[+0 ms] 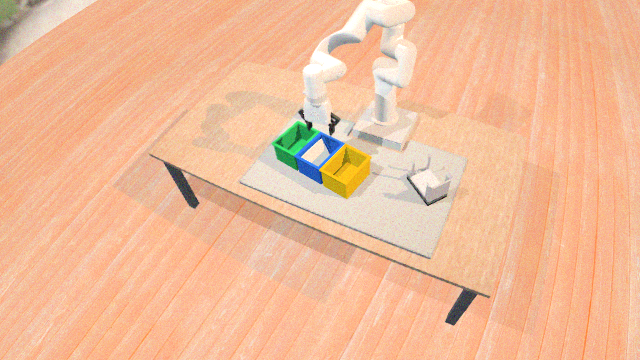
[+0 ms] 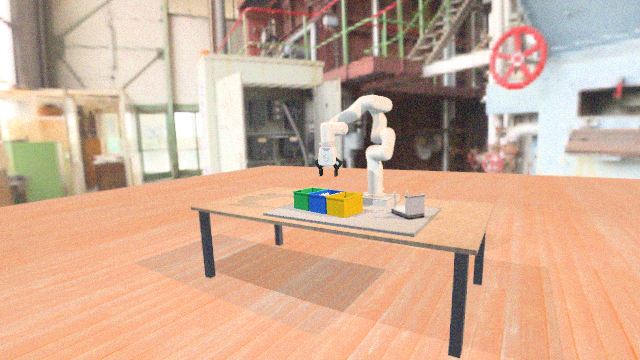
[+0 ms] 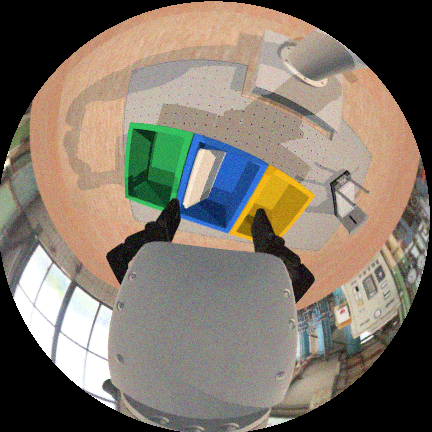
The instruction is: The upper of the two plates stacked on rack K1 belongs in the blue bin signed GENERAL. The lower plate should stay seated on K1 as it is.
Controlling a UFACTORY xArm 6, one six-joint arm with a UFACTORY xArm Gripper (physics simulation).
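Places are measured from the arm's base along level axes (x ahead, y left, z up), in millimetres.
Where they show: gripper, fingertip midpoint: (image 1: pixel 321 130) (image 2: pixel 328 176) (image 3: pixel 216 213); arm's base, link origin: (image 1: pixel 384 117) (image 2: pixel 375 194).
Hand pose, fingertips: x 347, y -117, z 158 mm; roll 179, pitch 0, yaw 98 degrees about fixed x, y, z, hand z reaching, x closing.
Observation:
Things, the pixels of their top centre, and the offset from my fingertips. Level surfaces: height alone.
- blue bin, top centre: (image 3: pixel 214 190) (image 1: pixel 319 149) (image 2: pixel 326 192) 18 mm ahead, 5 mm right, 91 mm down
- Rack K1, top centre: (image 1: pixel 430 168) (image 3: pixel 361 214) (image 2: pixel 407 192) 74 mm back, 435 mm left, 71 mm down
- grey mat, surface height: 191 mm down
A white plate (image 1: pixel 316 152) (image 2: pixel 326 193) (image 3: pixel 201 177) is inside the blue bin (image 1: pixel 310 170) (image 2: pixel 317 204) (image 3: pixel 248 199), tilted steeply on edge near the wall shared with the green bin. My gripper (image 1: pixel 320 130) (image 2: pixel 328 174) (image 3: pixel 216 213) is open and empty, above the bins and apart from the plate. Rack K1 (image 1: pixel 438 189) (image 2: pixel 415 205) (image 3: pixel 354 218) stands at the right of the mat. A white plate (image 1: pixel 425 179) (image 3: pixel 343 198) lies in it between the posts and the grey panel. No sign on the blue bin can be read.
The green bin (image 1: pixel 285 154) (image 2: pixel 301 200) (image 3: pixel 129 165) and the yellow bin (image 1: pixel 335 183) (image 2: pixel 345 206) (image 3: pixel 297 213) flank the blue bin on the grey mat (image 1: pixel 380 220) (image 2: pixel 370 223) (image 3: pixel 190 85). The arm's base stands behind the mat. Thin upright posts rise from rack K1.

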